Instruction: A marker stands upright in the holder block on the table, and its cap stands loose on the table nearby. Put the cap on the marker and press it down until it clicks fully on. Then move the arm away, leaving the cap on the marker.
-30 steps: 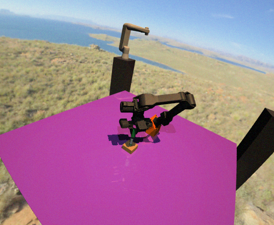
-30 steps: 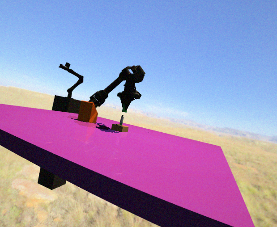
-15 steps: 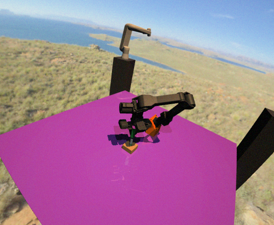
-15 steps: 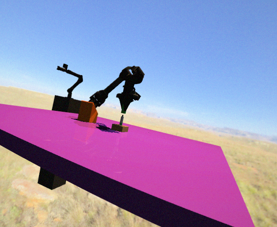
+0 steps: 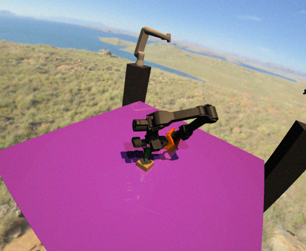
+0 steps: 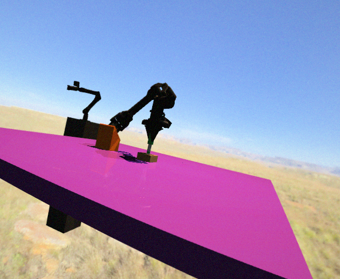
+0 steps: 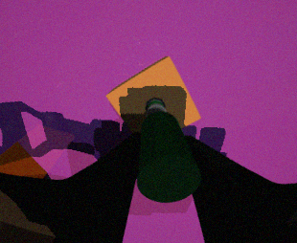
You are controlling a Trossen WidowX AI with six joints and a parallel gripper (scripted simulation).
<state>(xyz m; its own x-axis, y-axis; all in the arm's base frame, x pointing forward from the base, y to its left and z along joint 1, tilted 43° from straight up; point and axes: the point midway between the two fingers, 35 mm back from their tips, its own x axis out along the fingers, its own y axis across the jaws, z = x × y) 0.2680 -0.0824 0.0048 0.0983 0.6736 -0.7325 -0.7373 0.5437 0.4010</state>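
The orange-brown holder block lies 8 cm below my gripper tip. The rest, counted from my gripper tip: green marker cap (1 cm above).
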